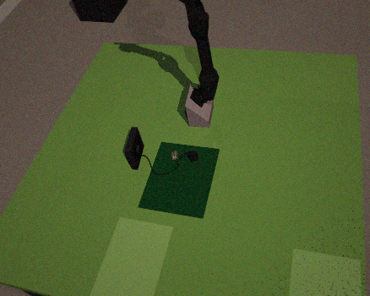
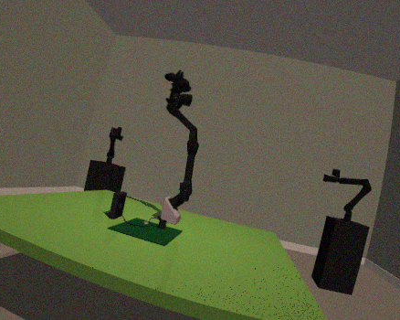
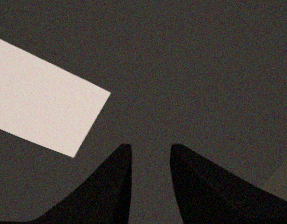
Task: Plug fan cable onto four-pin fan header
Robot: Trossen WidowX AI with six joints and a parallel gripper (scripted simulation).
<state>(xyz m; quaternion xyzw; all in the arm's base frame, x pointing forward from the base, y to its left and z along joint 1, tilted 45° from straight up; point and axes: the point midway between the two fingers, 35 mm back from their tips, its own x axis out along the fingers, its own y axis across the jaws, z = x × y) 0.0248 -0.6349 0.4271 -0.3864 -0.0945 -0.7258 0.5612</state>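
My gripper tip is now 300 mm short of the black plug, 190 mm to the right of it and 850 mm above it. Round my gripper tip: dark green board (390 mm ahead, 160 mm to the left, 890 mm below); black fan (330 mm ahead, 30 mm to the right, 820 mm below); four-pin header (300 mm ahead, 110 mm to the left, 880 mm below).
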